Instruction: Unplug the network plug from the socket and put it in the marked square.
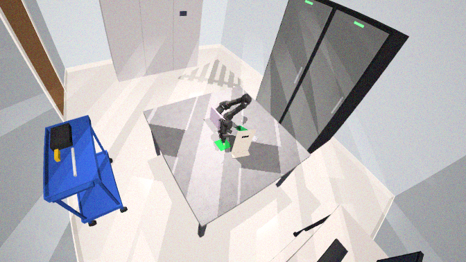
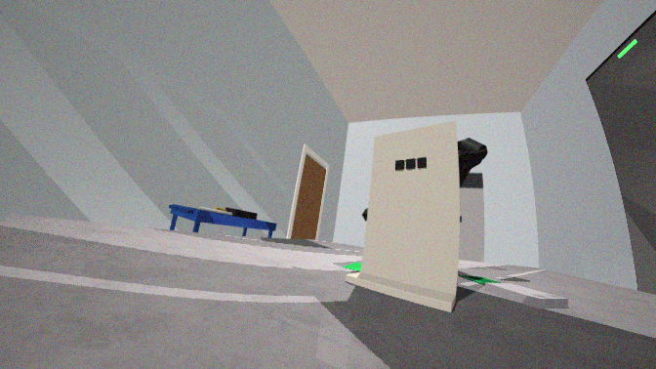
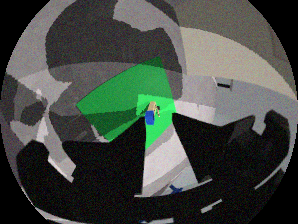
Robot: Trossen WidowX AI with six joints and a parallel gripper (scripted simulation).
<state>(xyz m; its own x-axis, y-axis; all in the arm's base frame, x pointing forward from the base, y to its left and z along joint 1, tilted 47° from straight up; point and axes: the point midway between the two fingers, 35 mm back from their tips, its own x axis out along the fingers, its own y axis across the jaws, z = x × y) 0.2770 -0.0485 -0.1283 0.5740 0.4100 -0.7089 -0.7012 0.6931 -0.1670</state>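
Now: the blue network plug 1 cm below my gripper tip and 1 cm ahead of it. From my gripper tip the other things lie so: beige upright panel (16 cm ahead, 11 cm above, 7 cm to the left); green marked square (3 cm below).
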